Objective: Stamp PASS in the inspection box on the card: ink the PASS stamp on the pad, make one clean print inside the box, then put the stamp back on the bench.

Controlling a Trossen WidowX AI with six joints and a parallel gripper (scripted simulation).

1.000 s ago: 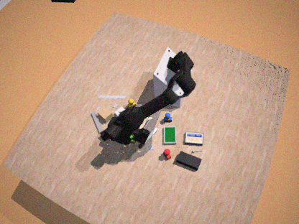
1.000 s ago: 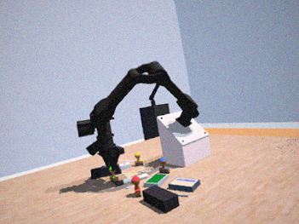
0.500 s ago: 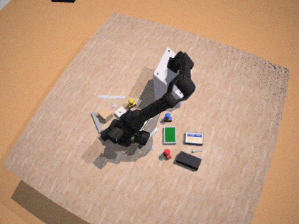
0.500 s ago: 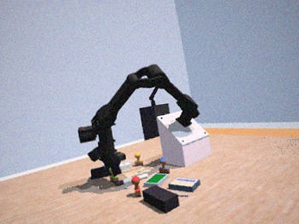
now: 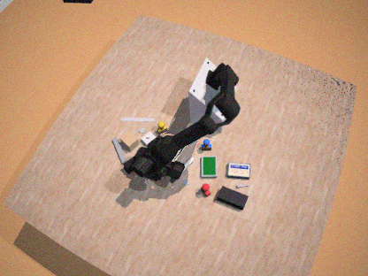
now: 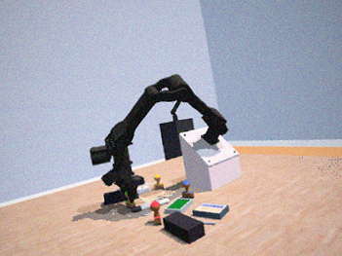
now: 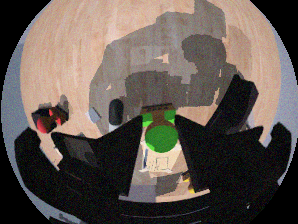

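The green ink pad is 17 cm to the left of my gripper tip, 8 cm behind it and 2 cm below it. The rest, counted from my gripper tip: black bar: 11 cm to the right, 3 cm behind, 1 cm below; marker pen: 7 cm to the left, 2 cm behind, 1 cm below; green-knobbed PASS stamp: right at my gripper tip.
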